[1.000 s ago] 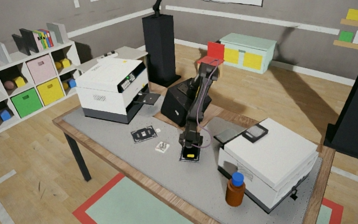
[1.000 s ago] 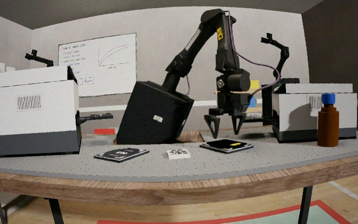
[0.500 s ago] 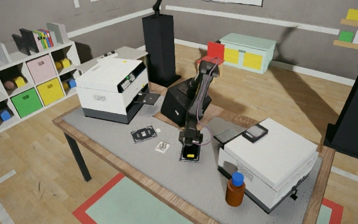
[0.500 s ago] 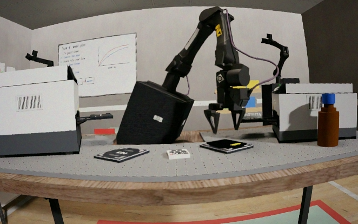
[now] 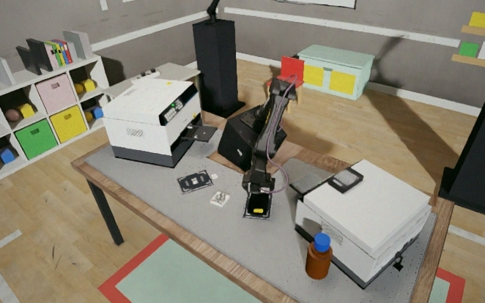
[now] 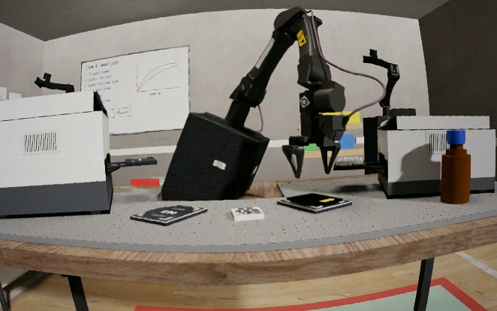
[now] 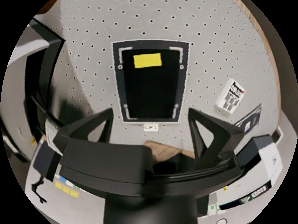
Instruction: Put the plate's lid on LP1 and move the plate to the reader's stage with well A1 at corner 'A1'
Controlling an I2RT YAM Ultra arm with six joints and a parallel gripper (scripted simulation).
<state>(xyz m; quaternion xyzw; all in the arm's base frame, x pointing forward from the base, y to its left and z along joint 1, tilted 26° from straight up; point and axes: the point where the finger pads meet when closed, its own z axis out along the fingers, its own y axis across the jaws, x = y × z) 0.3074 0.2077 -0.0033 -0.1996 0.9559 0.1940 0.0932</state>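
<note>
Right now the white well plate is 17 cm behind my hand and 16 cm to the left of it. From my hand the other things lie so: black lid: 7 cm below; capped bottle: 36 cm to the left, 17 cm ahead, 3 cm above.
</note>
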